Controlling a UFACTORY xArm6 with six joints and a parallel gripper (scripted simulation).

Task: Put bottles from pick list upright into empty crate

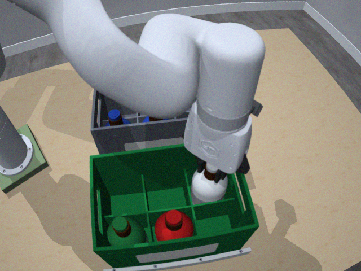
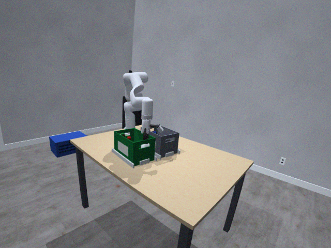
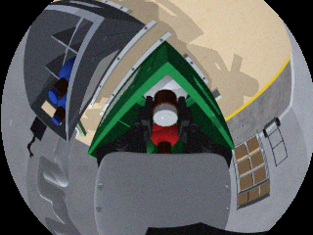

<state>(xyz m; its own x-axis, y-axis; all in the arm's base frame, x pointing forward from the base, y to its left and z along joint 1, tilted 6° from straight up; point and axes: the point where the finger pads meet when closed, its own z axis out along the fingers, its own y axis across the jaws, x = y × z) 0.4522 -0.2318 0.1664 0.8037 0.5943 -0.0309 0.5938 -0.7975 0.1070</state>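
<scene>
Right now the white-label bottle is 7 cm below my hand. The rest, counted from my hand: red-label bottle (10 cm behind, 7 cm to the right, 7 cm below); green crate (9 cm behind, 7 cm below, 3 cm to the right); green bottle (19 cm behind, 7 cm below, 6 cm to the right).
</scene>
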